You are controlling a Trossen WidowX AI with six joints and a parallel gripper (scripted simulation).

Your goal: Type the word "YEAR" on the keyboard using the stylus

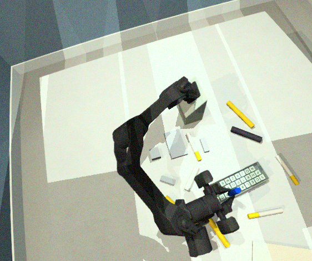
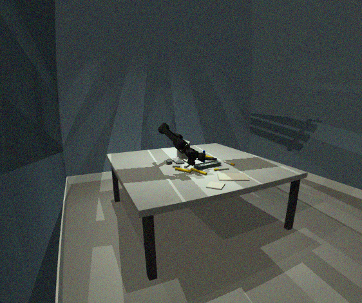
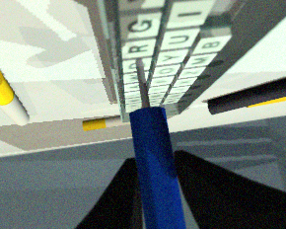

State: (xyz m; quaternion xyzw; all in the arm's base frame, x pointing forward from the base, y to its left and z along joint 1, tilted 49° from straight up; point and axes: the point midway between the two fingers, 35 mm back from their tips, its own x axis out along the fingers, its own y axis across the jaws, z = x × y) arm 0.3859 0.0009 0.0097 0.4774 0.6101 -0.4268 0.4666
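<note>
The white stick is 9 cm behind my gripper tip, 10 cm to the right of it and 6 cm below it. The rest, counted from my gripper tip: blue pen 1 cm below; then paper sheet 26 cm ahead, 10 cm to the left, 7 cm below; then dark grey rod 20 cm behind, 16 cm to the left, 6 cm below.
</note>
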